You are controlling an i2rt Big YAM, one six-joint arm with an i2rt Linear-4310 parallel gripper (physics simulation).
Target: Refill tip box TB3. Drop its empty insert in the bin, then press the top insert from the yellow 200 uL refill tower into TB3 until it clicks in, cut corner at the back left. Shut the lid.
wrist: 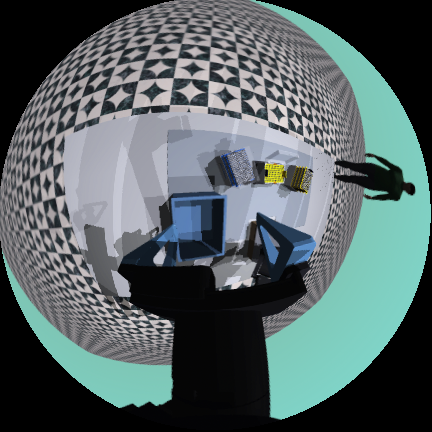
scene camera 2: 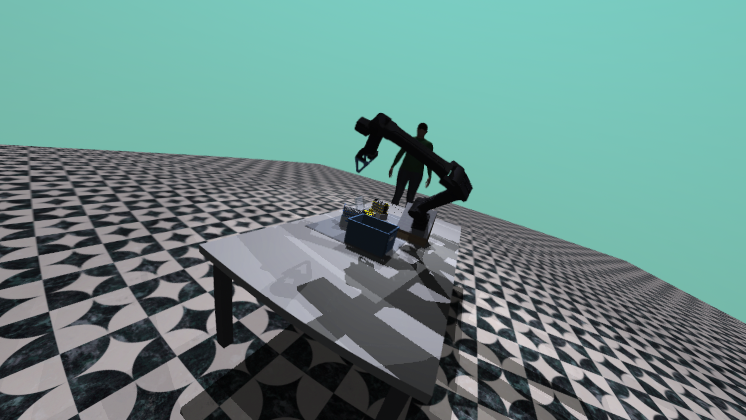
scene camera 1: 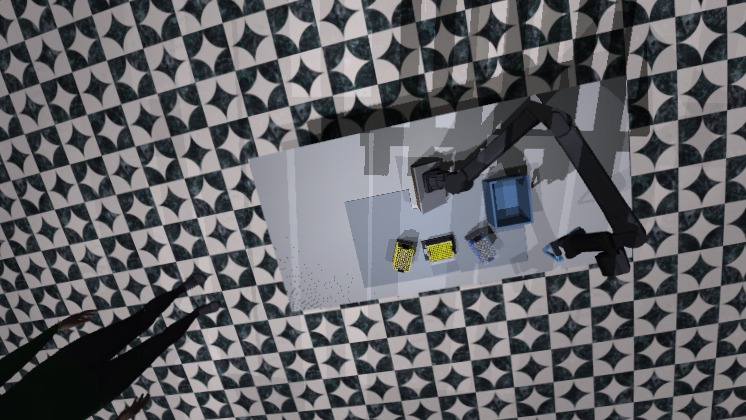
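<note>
My gripper [scene camera 1: 561,240] [scene camera 2: 360,168] [wrist: 214,222] is open and empty, high above the table, away from the boxes. A tip box [scene camera 1: 440,251] [wrist: 275,173], apparently TB3, stands between two stacks, with a yellow perforated insert in it and its clear lid raised. The label and cut corner are too small to read. The yellow refill tower [scene camera 1: 403,257] [scene camera 2: 380,207] [wrist: 302,179] stands beside it, its inserts stacked. The blue bin [scene camera 1: 507,202] [scene camera 2: 371,234] [wrist: 199,225] stands nearer the arm base; its rim partly overlaps my fingers in the wrist view.
A blue-edged stack with a grey perforated top [scene camera 1: 483,247] [wrist: 237,167] stands between the tip box and the bin side. A grey mat [scene camera 1: 375,271] [wrist: 182,147] lies under the stacks. A tilted grey panel [scene camera 1: 430,201] stands by the arm base. A person [scene camera 2: 412,161] [wrist: 382,177] stands beyond the table.
</note>
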